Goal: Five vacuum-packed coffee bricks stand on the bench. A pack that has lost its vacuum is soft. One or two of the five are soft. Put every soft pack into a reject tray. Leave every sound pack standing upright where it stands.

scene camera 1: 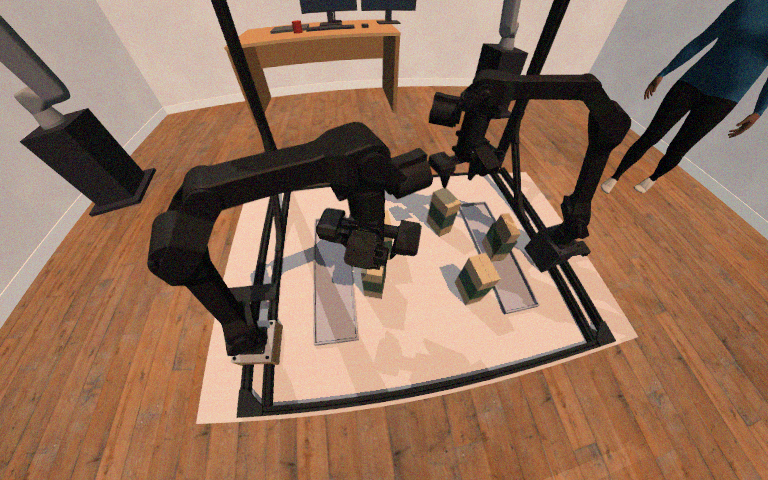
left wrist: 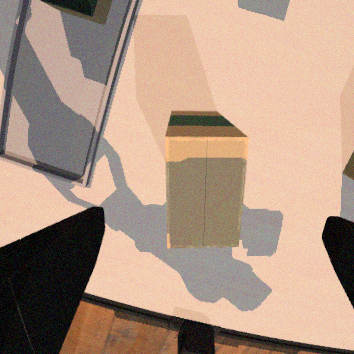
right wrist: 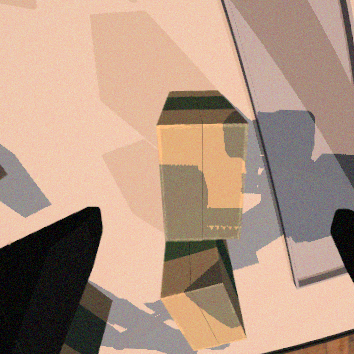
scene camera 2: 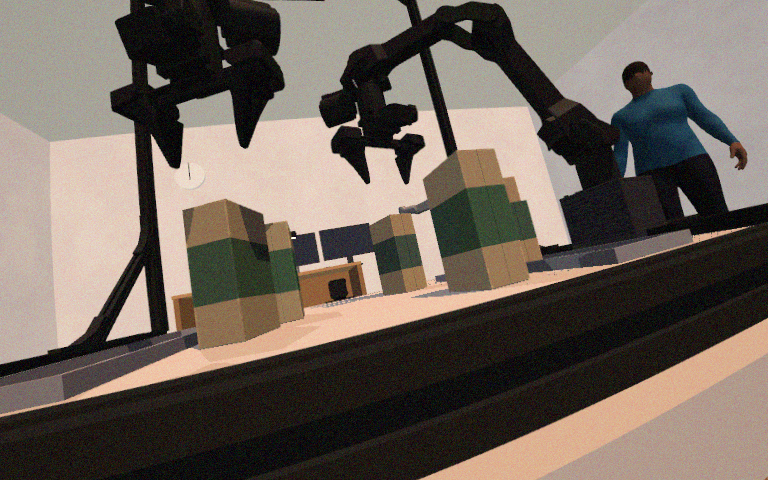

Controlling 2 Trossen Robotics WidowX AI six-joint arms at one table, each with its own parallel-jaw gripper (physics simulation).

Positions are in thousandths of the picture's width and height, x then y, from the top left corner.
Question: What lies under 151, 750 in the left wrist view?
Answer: My left gripper.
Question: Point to a pack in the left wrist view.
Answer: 581, 436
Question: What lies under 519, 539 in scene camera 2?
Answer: A pack.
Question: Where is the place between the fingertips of my right gripper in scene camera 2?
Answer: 271, 328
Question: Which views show my left gripper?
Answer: Scene camera 1, the left wrist view and scene camera 2 only.
